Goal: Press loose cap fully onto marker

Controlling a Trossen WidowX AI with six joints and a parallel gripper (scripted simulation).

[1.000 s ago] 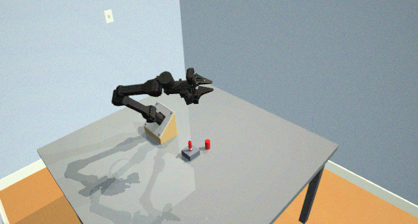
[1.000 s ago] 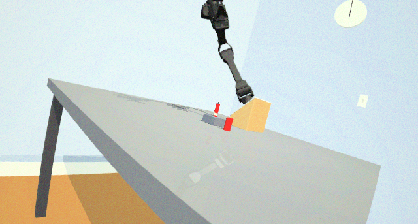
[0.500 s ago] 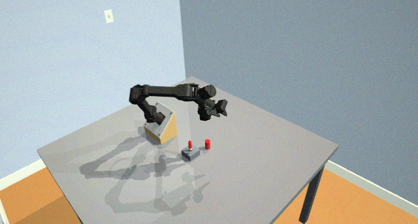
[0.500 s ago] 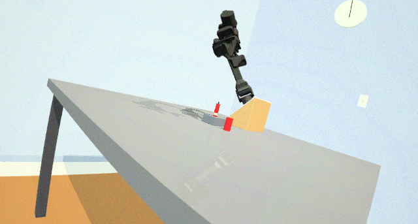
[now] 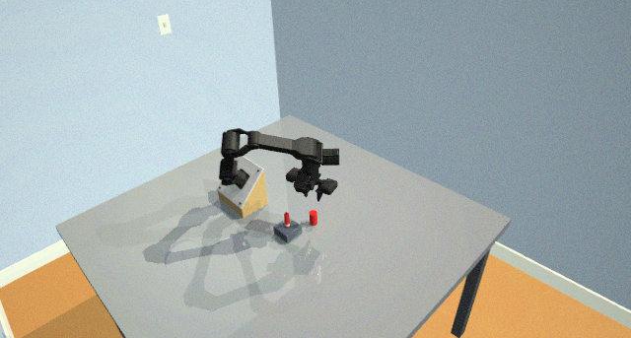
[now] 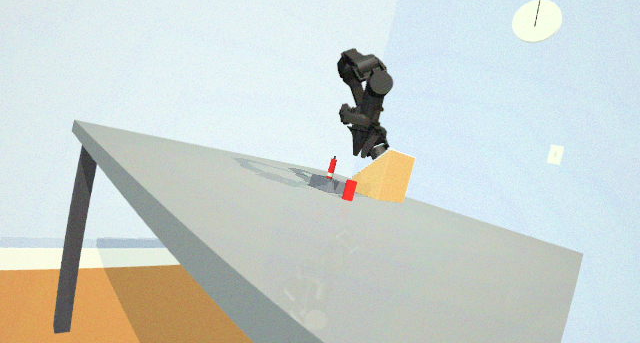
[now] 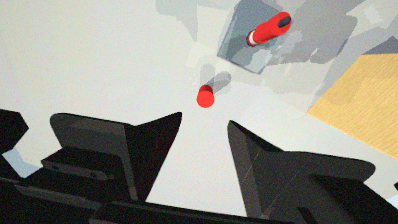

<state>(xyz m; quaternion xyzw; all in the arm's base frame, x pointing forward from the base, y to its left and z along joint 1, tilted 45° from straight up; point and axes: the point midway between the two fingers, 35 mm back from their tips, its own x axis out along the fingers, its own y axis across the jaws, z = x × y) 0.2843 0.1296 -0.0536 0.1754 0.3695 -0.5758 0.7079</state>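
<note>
Now: the red cap 9 cm below my gripper tip.
</note>
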